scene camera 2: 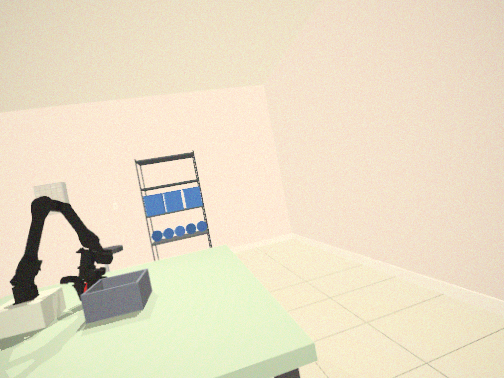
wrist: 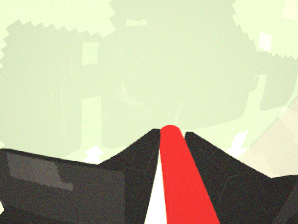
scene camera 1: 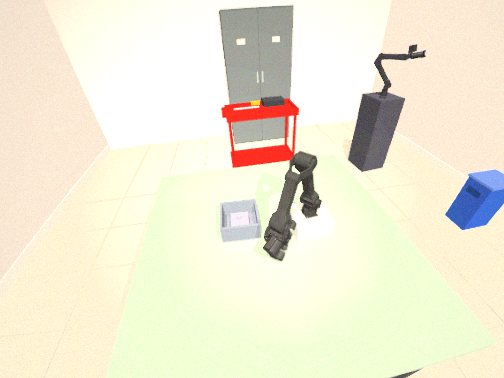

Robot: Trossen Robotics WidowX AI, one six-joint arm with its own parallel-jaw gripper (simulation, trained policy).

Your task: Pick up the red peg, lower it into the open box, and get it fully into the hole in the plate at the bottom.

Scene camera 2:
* my gripper: 83,301
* grey box: 125,293
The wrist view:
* my gripper: 171,137
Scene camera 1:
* grey box: 252,231
